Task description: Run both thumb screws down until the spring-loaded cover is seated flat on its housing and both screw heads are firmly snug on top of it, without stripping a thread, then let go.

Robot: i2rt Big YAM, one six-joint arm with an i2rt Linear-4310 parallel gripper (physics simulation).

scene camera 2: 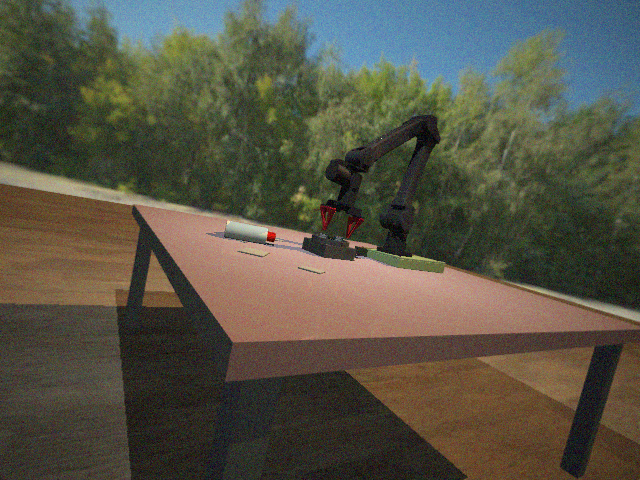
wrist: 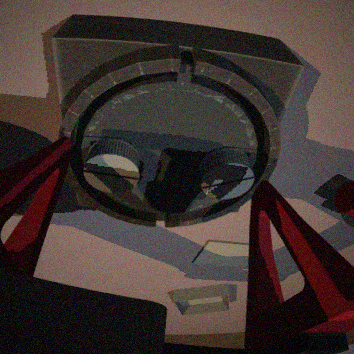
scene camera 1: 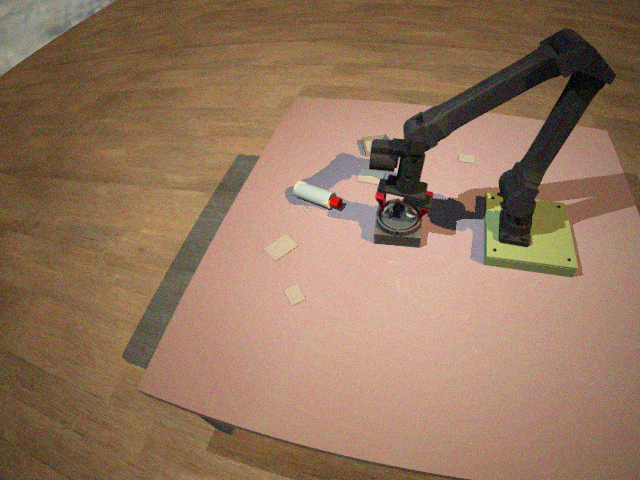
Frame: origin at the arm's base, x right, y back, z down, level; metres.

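Where they show: gripper, fingertip midpoint: (scene camera 2: 336, 234) (wrist: 166, 167) (scene camera 1: 400, 214); arm's base at its link origin: (scene camera 2: 393, 253) (scene camera 1: 514, 229).
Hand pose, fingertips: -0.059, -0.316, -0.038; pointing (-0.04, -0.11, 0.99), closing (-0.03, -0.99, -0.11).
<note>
Things, the pixels of their centre, and the offset from my fingertips, as dx, dy, dz.
- dark square housing at the middle of its body: (wrist: 168, 134) (scene camera 1: 399, 221) (scene camera 2: 329, 246) +0.015, -0.006, +0.045
- round grey cover at the middle of its body: (wrist: 169, 150) (scene camera 1: 399, 218) +0.015, -0.006, +0.030
- white cylinder at the middle of its body: (scene camera 1: 318, 195) (scene camera 2: 250, 233) +0.065, -0.261, +0.048
- small open tray at the middle of its body: (wrist: 202, 300) (scene camera 1: 376, 145) +0.366, -0.155, +0.063
A dark square housing (scene camera 1: 397, 240) (scene camera 2: 328, 249) (wrist: 175, 30) with a raised ring stands on the table. Inside the ring lies the round grey cover (wrist: 175, 112). Two thumb screws with knurled, slotted, shiny heads stand on the cover: the left one (wrist: 112, 164) and the right one (wrist: 231, 180) in the wrist view. Whether the cover is flat and the heads touch it cannot be told. My gripper (scene camera 1: 403, 205) (scene camera 2: 337, 233) (wrist: 166, 167) is open and empty, with its red fingertips wide apart above the housing, near the ring's two sides in the wrist view.
A white cylinder (scene camera 1: 314, 194) (scene camera 2: 247, 231) with a red cap lies left of the housing. Flat tan pieces (scene camera 1: 280, 246) (scene camera 1: 294, 294) (scene camera 2: 253, 252) lie nearby. The arm's yellow-green base (scene camera 1: 547, 248) (scene camera 2: 408, 260) is to the right. A small open tray (wrist: 202, 290) lies beyond the housing.
</note>
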